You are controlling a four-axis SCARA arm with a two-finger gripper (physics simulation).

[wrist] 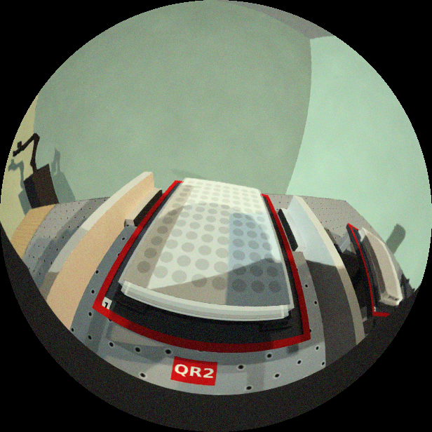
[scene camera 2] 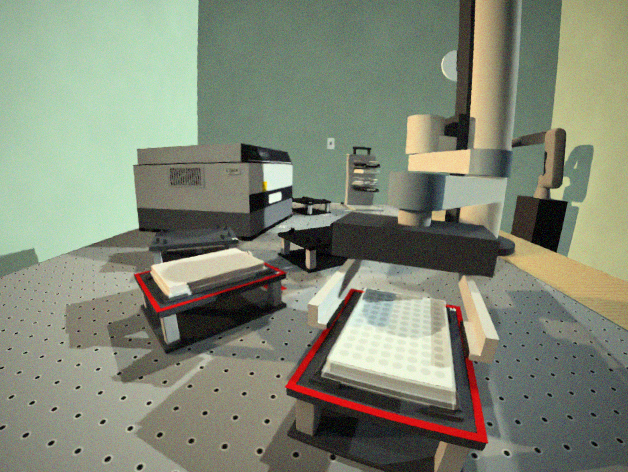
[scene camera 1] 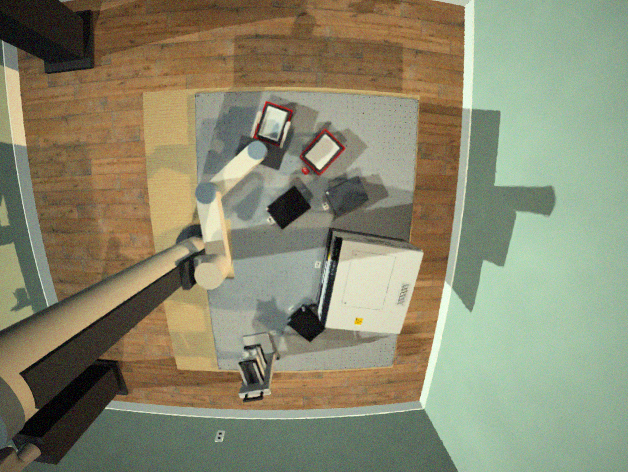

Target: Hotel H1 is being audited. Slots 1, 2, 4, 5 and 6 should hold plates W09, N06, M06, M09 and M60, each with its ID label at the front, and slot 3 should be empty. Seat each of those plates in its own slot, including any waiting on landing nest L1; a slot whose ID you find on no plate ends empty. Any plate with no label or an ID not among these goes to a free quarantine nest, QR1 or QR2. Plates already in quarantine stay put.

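Frame: origin at the arm's base, x left, y back, z up, level; centimetres.
Seen in the pictures: gripper, between the fingertips: (scene camera 2: 395, 333) (scene camera 1: 274, 117); arm's base, origin of its link: (scene camera 1: 201, 249).
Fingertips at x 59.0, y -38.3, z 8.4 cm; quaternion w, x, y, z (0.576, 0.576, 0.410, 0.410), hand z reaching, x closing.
Note:
Offsets run from my fingertips to a thing's top centre. "pt": to the spot under its first point.
A clear-lidded white well plate @(dx -2.3, dy +0.8, dz -0.7 cm) (scene camera 1: 274, 120) (scene camera 2: 390, 350) (wrist: 210, 255) sits flat on red-rimmed nest QR2 @(dx -2.3, dy +0.8, dz -1.7 cm) (scene camera 1: 278, 105) (scene camera 2: 380, 413) (wrist: 200, 346); I see no label on its edge facing the wrist camera. My gripper (scene camera 1: 272, 125) (scene camera 2: 403, 317) (wrist: 222, 191) is open around it, with a gap at each side. A pale plate @(dx -13.9, dy -20.3, dz -0.7 cm) (scene camera 1: 322, 151) (scene camera 2: 208, 271) (wrist: 382, 265) rests on the other red-rimmed nest, QR1 @(dx -14.0, dy -20.3, dz -1.7 cm) (scene camera 1: 334, 139) (scene camera 2: 218, 292). The slotted hotel H1 (scene camera 1: 252, 393) (scene camera 2: 353, 177) stands far off and holds several plates; their IDs are unreadable.
Black nests @(pt dx -38.0, dy -5.7, dz -2.1 cm) (scene camera 1: 288, 207) @(pt dx -32.4, dy -31.8, dz -2.1 cm) (scene camera 1: 347, 195) @(pt dx -95.4, dy -13.9, dz -2.2 cm) (scene camera 1: 306, 322) stand between the quarantine nests and the hotel; I cannot tell which is L1. A big boxy instrument @(dx -69.4, dy -40.5, dz +17.2 cm) (scene camera 1: 370, 284) (scene camera 2: 192, 187) stands on the side away from the arm. A red knob-like thing @(dx -21.8, dy -13.2, dz -7.1 cm) (scene camera 1: 305, 171) is beside QR1.

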